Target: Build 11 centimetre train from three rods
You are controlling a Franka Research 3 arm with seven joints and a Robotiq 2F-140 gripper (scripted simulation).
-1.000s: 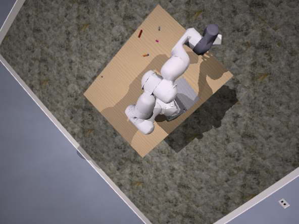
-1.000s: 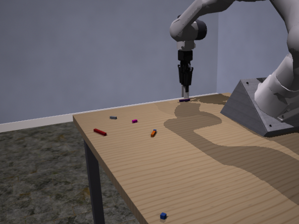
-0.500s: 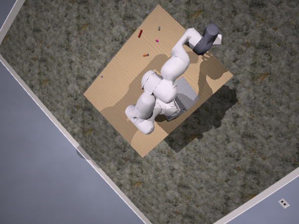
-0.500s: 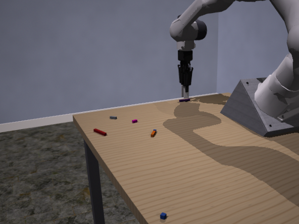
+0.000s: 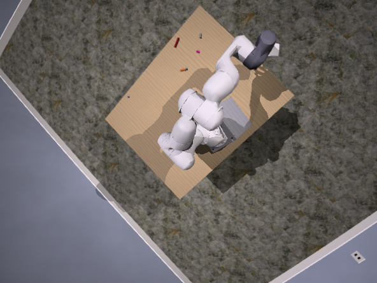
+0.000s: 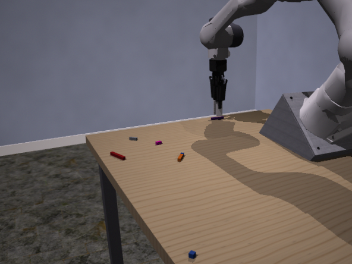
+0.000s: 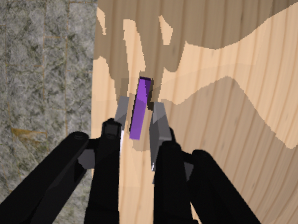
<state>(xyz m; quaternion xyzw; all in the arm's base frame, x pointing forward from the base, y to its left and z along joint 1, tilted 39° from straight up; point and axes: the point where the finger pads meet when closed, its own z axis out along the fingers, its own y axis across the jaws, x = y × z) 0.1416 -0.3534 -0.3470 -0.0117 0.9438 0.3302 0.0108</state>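
My hand is 5 cm above the purple rod. The rest, counted from my hand: magenta rod (34 cm ahead, 23 cm to the left, 5 cm below); then orange rod (31 cm ahead, 39 cm to the left, 5 cm below); then grey rod (41 cm ahead, 14 cm to the left, 5 cm below).
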